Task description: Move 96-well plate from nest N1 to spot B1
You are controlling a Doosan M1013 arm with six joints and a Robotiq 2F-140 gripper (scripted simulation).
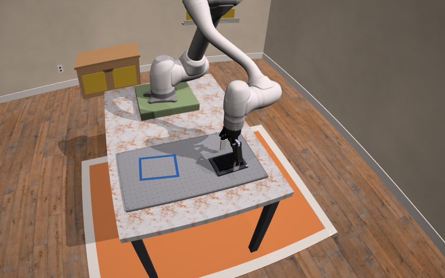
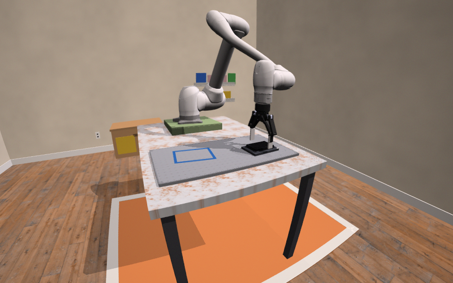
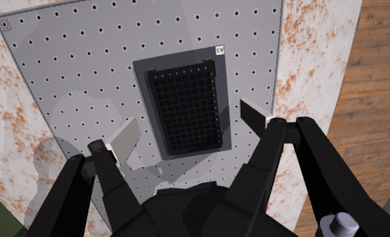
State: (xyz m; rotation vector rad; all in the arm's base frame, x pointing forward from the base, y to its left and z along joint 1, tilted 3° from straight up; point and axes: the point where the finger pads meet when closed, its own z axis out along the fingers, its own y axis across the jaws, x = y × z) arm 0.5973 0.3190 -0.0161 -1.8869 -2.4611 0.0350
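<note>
Right now my hand is 2 cm above the black 96-well plate. The rest, counted from my hand: dark plate nest (4 cm below).
</note>
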